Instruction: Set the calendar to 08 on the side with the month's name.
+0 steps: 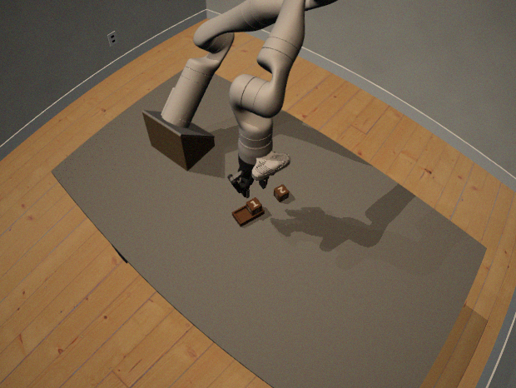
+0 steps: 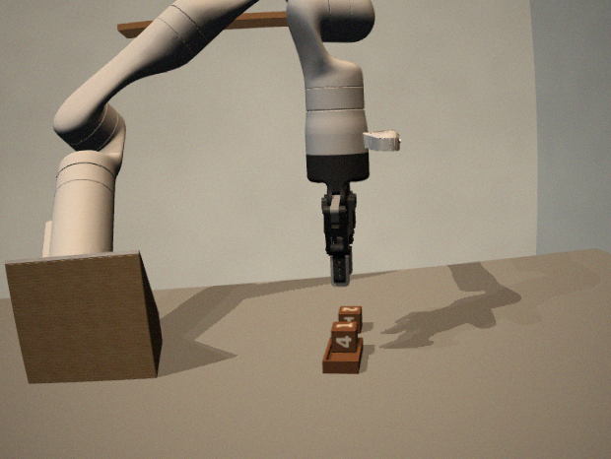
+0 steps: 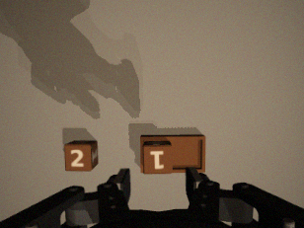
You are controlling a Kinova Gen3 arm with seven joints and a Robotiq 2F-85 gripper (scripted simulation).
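My hand is 11 cm above the brown tray and 2 cm to the left of it. From my hand the other things lie so: brown cube (10 cm below, 9 cm to the left, 2 cm ahead).
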